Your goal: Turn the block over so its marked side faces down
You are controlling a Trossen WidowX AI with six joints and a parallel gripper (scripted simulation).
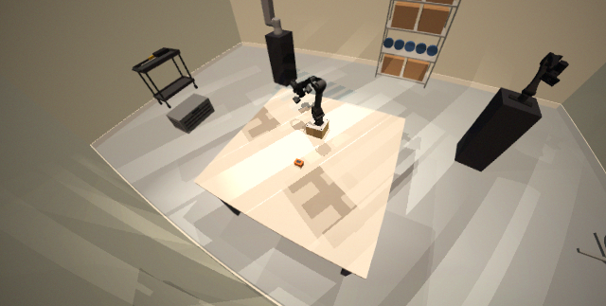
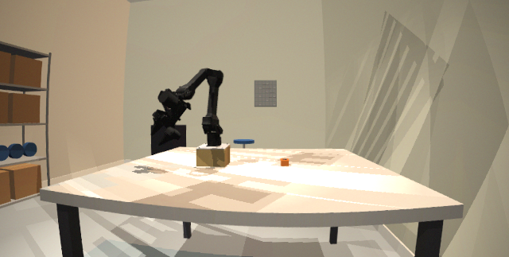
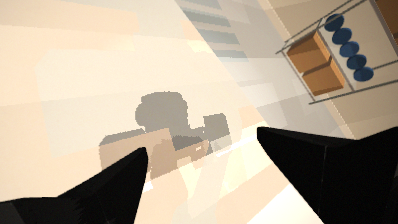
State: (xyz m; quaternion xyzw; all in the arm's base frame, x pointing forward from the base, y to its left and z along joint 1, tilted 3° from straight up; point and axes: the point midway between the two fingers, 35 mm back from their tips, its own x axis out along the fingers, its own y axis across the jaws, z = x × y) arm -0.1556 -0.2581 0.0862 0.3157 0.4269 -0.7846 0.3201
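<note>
Now: the block 54 cm ahead of my gripper tip, 32 cm to the left of it and 12 cm below it.
</note>
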